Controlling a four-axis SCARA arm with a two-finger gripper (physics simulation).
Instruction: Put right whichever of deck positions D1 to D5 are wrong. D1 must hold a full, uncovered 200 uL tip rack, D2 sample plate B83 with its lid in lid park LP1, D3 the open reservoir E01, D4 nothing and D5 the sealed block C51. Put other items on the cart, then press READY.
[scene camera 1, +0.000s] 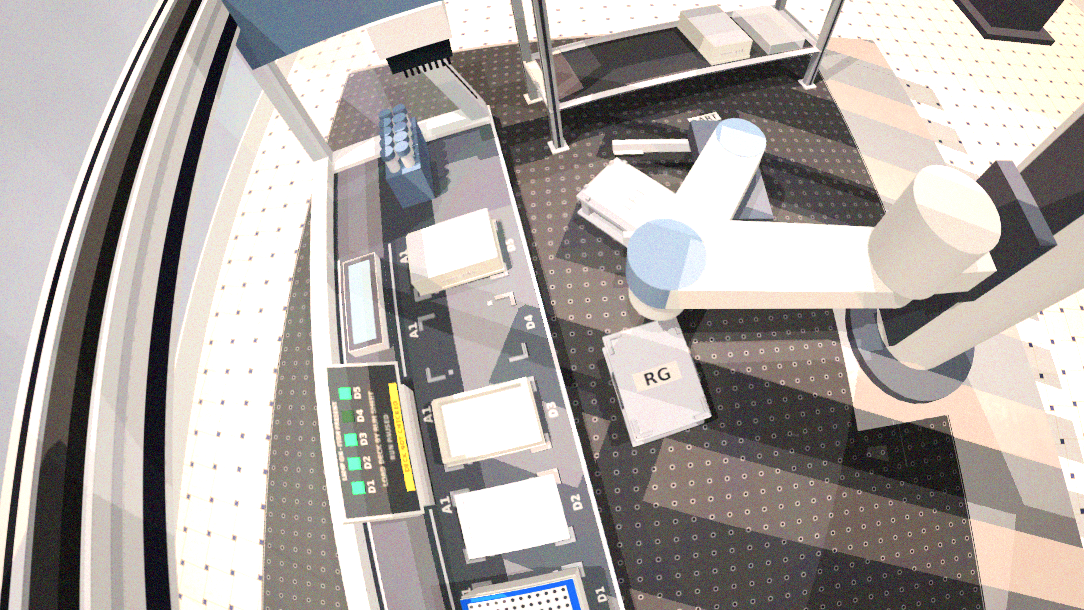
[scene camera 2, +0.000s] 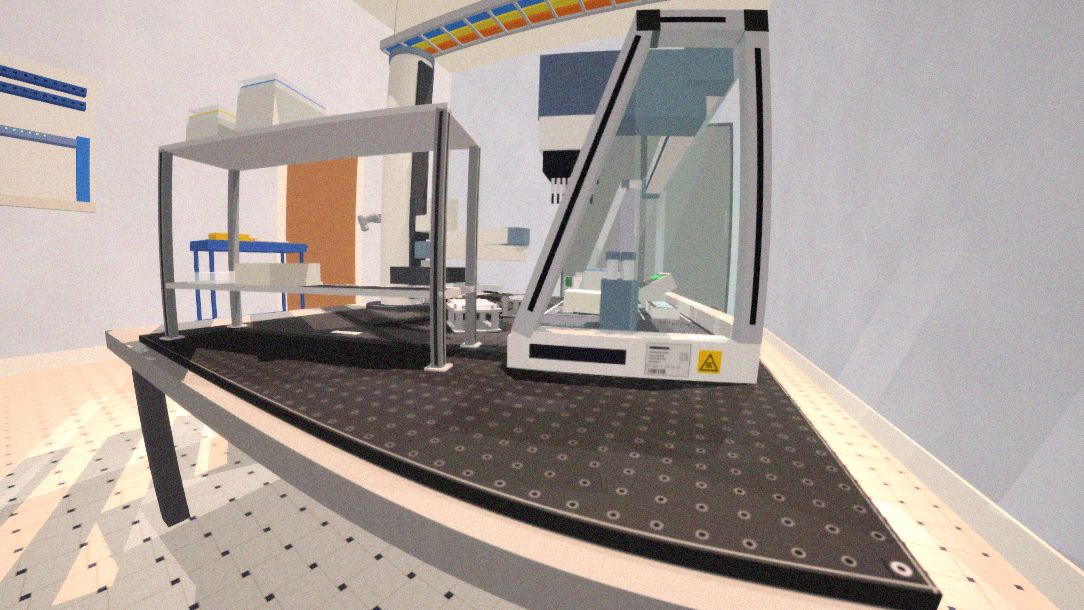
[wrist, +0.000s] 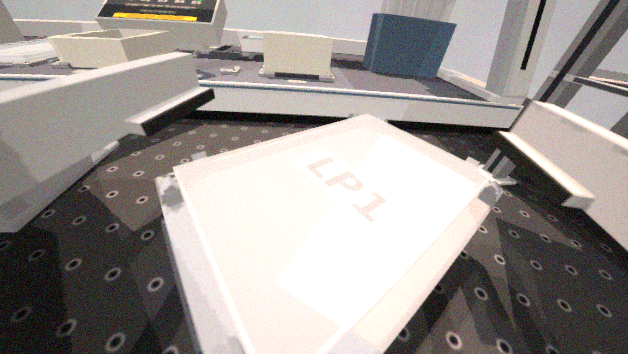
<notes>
My gripper (scene camera 1: 617, 189) carries nothing. Further things: a cream trough (scene camera 1: 501, 419).
The cream trough is seen too in the wrist view (wrist: 98, 49). My gripper shows as well in scene camera 2 (scene camera 2: 482, 291) and in the wrist view (wrist: 350, 95).
</notes>
